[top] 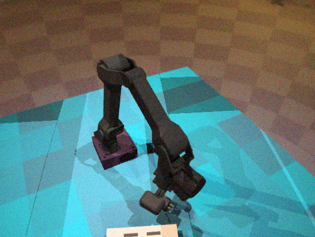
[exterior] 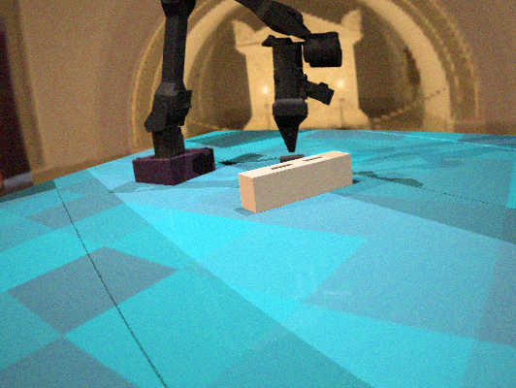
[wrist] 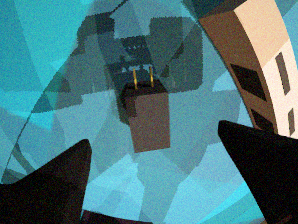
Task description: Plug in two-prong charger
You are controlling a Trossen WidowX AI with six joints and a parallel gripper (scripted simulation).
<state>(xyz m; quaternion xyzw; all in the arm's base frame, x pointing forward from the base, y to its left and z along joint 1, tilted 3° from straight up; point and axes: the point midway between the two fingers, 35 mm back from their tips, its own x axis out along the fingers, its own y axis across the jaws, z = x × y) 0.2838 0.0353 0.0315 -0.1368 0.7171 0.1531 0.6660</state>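
My gripper tip is now 1 cm short of the dark two-prong charger, 1 cm to the right of it and 4 cm above it.
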